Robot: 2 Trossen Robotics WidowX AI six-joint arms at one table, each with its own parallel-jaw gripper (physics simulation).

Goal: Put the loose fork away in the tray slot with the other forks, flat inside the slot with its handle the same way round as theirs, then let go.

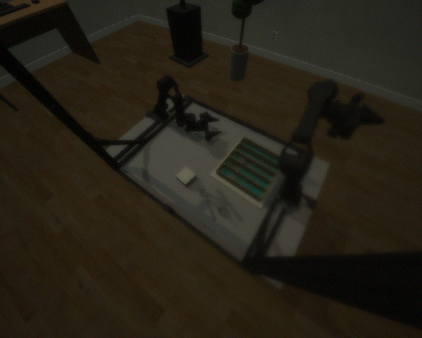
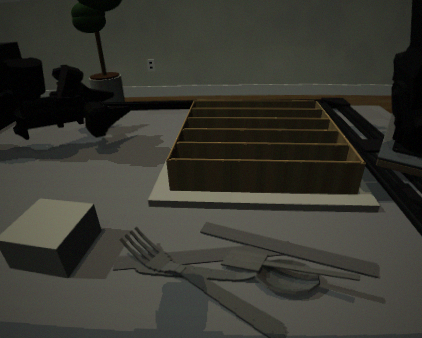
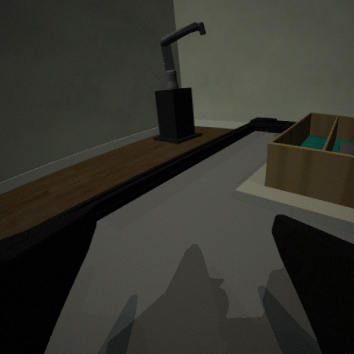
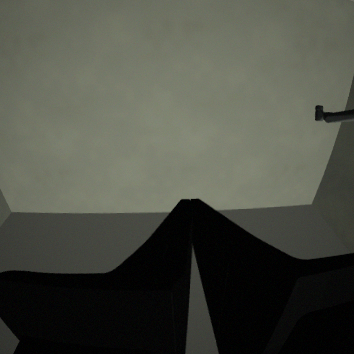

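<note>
The loose fork [image 2: 154, 258] lies on the table in front of the tray, tines to the upper left, its handle crossing other loose cutlery. The wooden tray [image 2: 263, 176] [image 1: 227, 157] [image 3: 302, 172] has several long slots with a teal lining; what lies in them is too dim to sort. My left gripper [image 1: 214, 126] [image 2: 95, 121] [image 3: 186, 220] is open and empty, low over the table behind the tray's left end, far from the fork. My right gripper [image 1: 368, 114] [image 4: 189, 207] is shut on nothing, raised off the table's right side and pointing at the wall.
A knife [image 2: 290, 248] and a spoon [image 2: 288, 279] lie in the pile [image 1: 224, 209] with the fork. A white block [image 1: 186, 176] [image 2: 65, 231] sits left of it. A black pedestal [image 1: 186, 33] [image 3: 175, 112] and a potted plant [image 1: 239, 62] stand on the floor behind the table.
</note>
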